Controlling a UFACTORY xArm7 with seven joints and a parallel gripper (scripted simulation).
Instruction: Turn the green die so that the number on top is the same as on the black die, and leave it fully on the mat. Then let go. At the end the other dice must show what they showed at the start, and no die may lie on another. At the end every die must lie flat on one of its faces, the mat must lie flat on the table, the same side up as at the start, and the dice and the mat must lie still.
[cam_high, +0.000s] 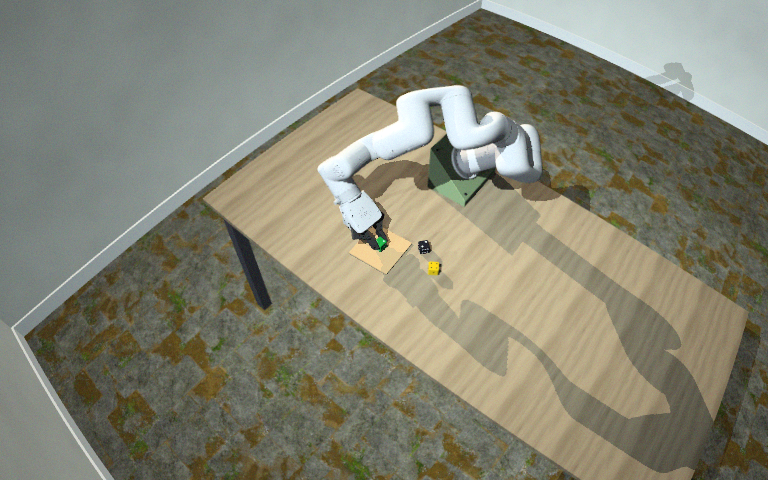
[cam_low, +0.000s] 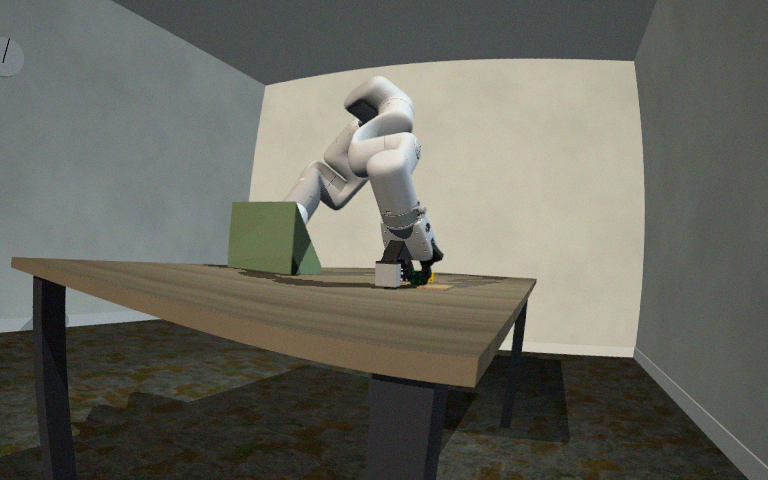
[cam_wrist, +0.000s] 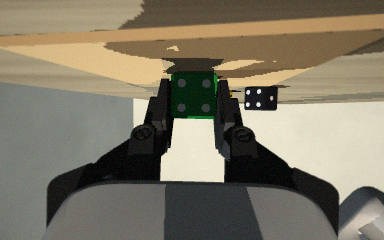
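Now: hand 10 mm to the right of the green die and 10 mm above it. From my hand the other things lie so: black die: 90 mm behind, 110 mm to the left, 20 mm below; yellow die: 50 mm behind, 180 mm to the left, 20 mm below; tan mat: 10 mm to the left, 30 mm below.
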